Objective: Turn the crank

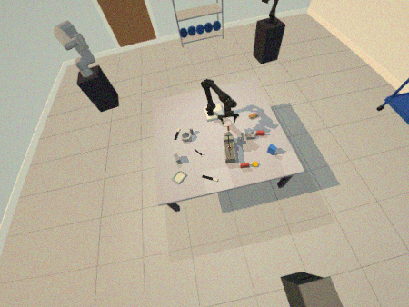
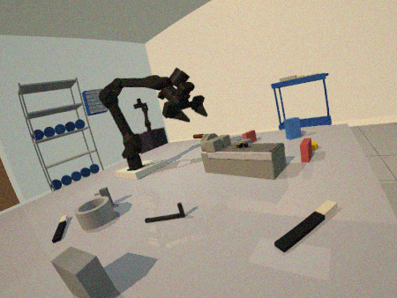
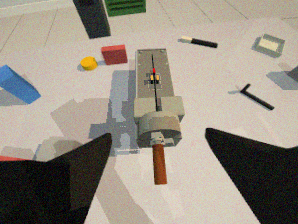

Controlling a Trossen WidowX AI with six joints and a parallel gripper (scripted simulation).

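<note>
Right now my gripper tip is 20 mm past the brown crank handle and 70 mm above it. Round my gripper tip: yellow disc (360 mm ahead, 100 mm to the left, 180 mm below); red pointer (170 mm ahead, 60 mm to the right, 100 mm below); black l-shaped piece (70 mm ahead, 330 mm to the right, 170 mm below).
</note>
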